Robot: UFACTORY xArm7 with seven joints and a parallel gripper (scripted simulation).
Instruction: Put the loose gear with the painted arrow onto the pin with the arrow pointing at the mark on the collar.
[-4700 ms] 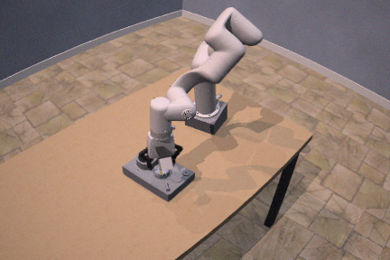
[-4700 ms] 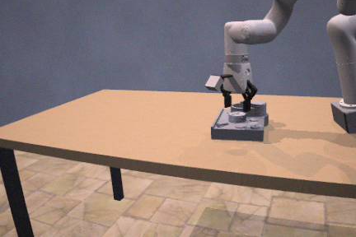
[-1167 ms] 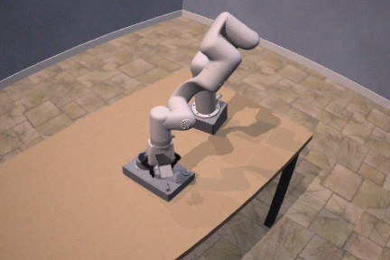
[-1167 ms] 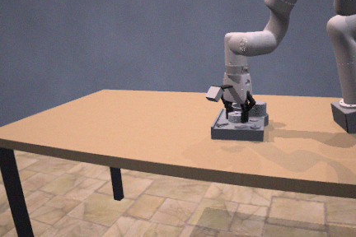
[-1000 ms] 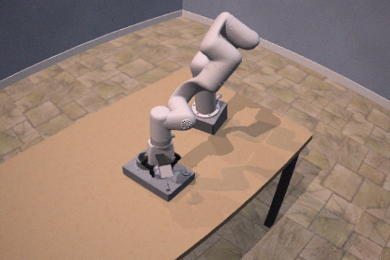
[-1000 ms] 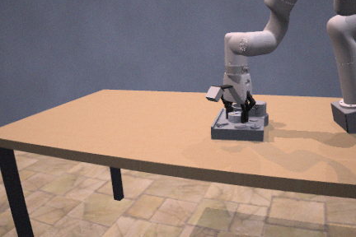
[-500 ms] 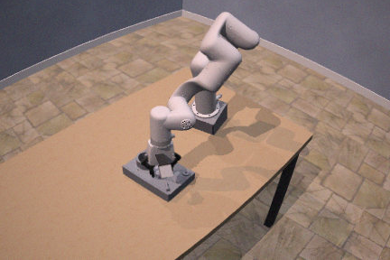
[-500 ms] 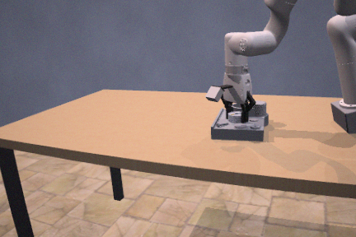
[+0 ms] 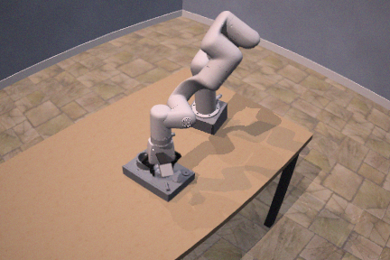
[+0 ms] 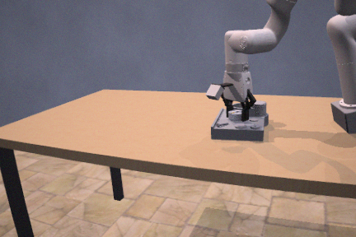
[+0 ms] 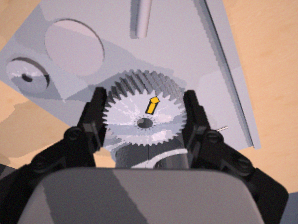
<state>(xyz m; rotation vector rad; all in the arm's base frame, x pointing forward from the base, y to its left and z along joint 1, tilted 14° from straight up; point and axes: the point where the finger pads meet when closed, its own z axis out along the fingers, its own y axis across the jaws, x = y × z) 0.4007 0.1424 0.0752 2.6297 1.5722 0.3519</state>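
The flat disc is 3 cm behind my hand, 6 cm to the left of it and 2 cm below it. Round my hand: grey pin (4 cm ahead, 8 cm to the left, 2 cm below); grey gear (right at my hand).
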